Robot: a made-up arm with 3 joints. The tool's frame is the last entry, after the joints. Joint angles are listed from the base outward. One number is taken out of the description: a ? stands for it. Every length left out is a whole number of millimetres.
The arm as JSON. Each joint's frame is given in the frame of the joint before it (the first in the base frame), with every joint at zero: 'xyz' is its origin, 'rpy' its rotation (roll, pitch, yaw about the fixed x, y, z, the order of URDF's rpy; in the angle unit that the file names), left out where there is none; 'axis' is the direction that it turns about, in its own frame. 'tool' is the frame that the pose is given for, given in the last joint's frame.
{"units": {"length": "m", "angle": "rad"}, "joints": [
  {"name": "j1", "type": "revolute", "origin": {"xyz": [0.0, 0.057, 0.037], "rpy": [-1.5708, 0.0, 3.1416]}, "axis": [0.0, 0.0, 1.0]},
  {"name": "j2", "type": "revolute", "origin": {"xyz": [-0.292, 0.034, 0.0], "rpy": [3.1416, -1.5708, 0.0]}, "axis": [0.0, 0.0, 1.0]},
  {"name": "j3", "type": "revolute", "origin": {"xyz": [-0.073, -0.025, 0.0], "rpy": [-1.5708, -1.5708, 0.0]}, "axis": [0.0, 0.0, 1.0]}
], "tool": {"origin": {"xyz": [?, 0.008, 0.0], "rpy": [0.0, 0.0, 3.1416]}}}
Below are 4 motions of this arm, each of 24 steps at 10 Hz.
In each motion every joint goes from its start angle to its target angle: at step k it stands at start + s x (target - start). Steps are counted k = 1, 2, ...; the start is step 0. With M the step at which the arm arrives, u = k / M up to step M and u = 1 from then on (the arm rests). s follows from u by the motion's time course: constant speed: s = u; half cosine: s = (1 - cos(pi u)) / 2; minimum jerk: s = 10 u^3 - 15 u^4 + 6 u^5.
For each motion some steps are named. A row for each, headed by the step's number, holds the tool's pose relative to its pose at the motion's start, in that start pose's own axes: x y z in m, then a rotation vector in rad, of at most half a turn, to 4 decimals.
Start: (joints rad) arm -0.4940 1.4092 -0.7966
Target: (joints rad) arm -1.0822 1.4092 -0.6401
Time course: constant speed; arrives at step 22
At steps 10, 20, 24:
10: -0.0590 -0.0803 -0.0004 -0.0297 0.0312 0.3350
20: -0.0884 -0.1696 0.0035 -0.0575 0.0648 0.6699
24: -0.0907 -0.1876 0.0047 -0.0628 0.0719 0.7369

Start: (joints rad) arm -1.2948 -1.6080 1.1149
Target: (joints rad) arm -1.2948 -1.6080 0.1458
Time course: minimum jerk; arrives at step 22
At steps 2, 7, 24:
2: 0.0000 0.0020 0.0000 0.0000 0.0000 -0.0063
7: 0.0037 0.0570 0.0000 0.0000 0.0000 -0.1821
24: 0.1297 0.2623 0.0000 0.0000 0.0000 -0.9691

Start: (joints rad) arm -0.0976 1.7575 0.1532
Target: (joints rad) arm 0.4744 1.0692 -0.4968
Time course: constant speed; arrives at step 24
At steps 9, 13, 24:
9: 0.0357 0.0766 0.0250 0.2591 0.0044 -0.4571
13: 0.0663 0.0990 0.0476 0.3751 0.0087 -0.6596
24: 0.1714 0.0970 0.1345 0.7090 0.0255 -1.1996

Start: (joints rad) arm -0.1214 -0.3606 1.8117
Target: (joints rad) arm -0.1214 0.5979 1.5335
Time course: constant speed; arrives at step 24
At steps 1, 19, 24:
1: -0.0009 0.0038 0.0092 0.0093 0.0388 -0.0116
19: 0.0533 0.0571 0.1725 0.0992 0.7538 -0.2096
24: 0.0896 0.0670 0.2079 0.0977 0.9564 -0.2565

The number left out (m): 0.314
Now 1 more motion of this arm.
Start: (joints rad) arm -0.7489 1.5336 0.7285
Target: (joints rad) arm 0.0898 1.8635 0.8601
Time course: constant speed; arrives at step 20
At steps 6, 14, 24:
6: -0.0336 -0.0031 0.0156 -0.0700 0.0692 -0.2122
14: -0.0795 0.0090 0.0387 -0.1276 0.1889 -0.4948
24: -0.1102 0.0296 0.0574 -0.1397 0.2940 -0.7051

